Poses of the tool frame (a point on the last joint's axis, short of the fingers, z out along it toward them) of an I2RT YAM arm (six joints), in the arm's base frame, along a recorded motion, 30 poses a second.
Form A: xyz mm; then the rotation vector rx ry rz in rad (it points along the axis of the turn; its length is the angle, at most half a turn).
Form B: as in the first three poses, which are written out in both.
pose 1, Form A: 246.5 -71.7 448.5 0.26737 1.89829 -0.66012
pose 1, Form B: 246.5 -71.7 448.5 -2.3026 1.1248 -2.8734
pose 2, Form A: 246.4 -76.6 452.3 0.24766 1.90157 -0.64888
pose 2, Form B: 246.4 -76.6 452.3 -2.3032 1.1214 -2.8549
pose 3, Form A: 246.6 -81.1 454.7 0.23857 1.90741 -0.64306
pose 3, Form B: 246.6 -81.1 454.7 -2.3097 1.1165 -2.8521
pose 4, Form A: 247.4 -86.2 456.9 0.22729 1.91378 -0.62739
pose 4, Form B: 247.4 -86.2 456.9 -2.3273 1.1147 -2.8529
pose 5, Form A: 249.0 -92.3 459.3 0.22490 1.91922 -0.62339
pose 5, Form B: 249.0 -92.3 459.3 -2.3368 1.1112 -2.8582
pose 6, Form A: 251.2 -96.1 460.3 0.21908 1.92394 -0.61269
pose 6, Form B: 251.2 -96.1 460.3 -2.3509 1.1101 -2.8619
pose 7, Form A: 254.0 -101.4 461.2 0.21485 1.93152 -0.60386
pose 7, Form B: 254.0 -101.4 461.2 -2.3672 1.1062 -2.8699
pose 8, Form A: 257.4 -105.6 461.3 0.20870 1.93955 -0.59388
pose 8, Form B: 257.4 -105.6 461.3 -2.3837 1.1017 -2.8762
